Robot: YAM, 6 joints.
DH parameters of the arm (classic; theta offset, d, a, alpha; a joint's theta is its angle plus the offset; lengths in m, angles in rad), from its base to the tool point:
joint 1: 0 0.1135 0.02 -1.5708
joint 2: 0 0 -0.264 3.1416
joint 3: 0.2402 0 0.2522 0
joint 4: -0.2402 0 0.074 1.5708
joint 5: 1.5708 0 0 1.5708
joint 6: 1.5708 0.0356 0 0
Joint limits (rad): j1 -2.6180..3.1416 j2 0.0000..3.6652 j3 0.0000..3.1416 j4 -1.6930..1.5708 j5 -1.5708..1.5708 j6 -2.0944..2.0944
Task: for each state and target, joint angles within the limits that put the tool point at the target. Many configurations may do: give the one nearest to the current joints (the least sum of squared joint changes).
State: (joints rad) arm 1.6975 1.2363 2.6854 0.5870 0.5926 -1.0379
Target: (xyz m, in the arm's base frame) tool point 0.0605 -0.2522 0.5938
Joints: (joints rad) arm 1.7194 1.3359 3.1416 1.3430 0.6842 -1.0379
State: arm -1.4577 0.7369 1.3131 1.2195 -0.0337 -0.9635
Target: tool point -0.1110 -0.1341 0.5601
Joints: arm -2.2377 1.1500 1.3204 1.1166 0.1201 -0.9635
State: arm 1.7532 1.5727 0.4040 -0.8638 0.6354 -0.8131
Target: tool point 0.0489 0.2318 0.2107
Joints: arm 1.4593 1.3462 0.8513 -0.7699 0.6954 -0.8131
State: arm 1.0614 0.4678 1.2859 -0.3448 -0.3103 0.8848
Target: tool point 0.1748 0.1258 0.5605
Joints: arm 0.5897 1.1894 1.6583 -0.1146 -0.2076 0.8848
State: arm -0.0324 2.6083 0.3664 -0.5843 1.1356 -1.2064
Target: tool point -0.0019 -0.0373 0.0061
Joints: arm -0.4603 2.8224 0.2590 -0.5049 1.2957 -1.2064
